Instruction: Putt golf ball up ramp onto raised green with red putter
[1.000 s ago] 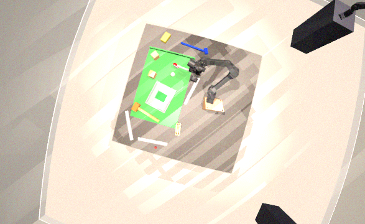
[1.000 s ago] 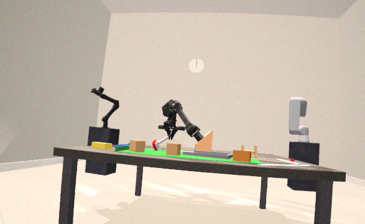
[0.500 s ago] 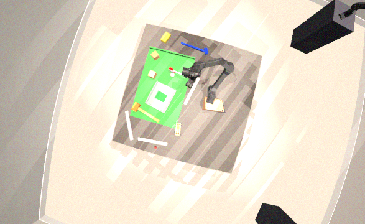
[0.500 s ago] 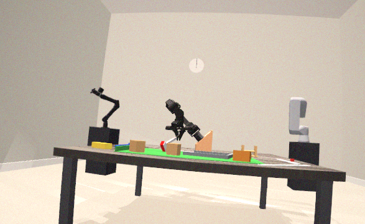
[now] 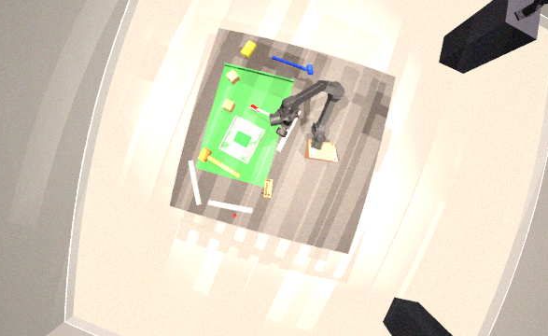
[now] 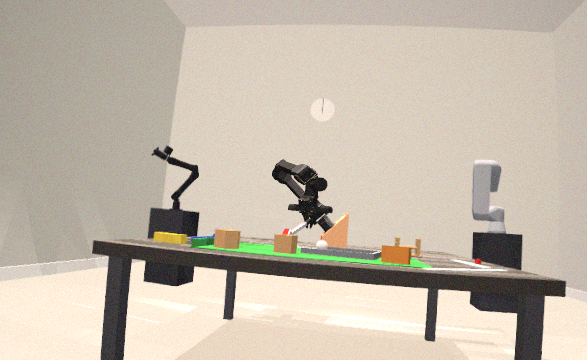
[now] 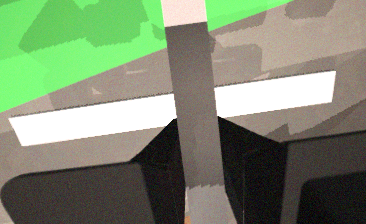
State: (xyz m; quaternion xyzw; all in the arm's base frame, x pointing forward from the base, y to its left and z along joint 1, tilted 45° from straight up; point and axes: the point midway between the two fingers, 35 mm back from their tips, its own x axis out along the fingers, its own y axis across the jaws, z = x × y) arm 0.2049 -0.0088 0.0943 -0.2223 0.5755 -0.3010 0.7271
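Now: the red putter 12 cm ahead of my gripper tip and 2 cm to the right of it. The rest, counted from my gripper tip: green mat (27 cm ahead, 6 cm to the left, 8 cm below); then blue putter (8 cm ahead, 42 cm to the right, 7 cm below); then white golf ball (24 cm ahead, 8 cm to the left, 6 cm below).
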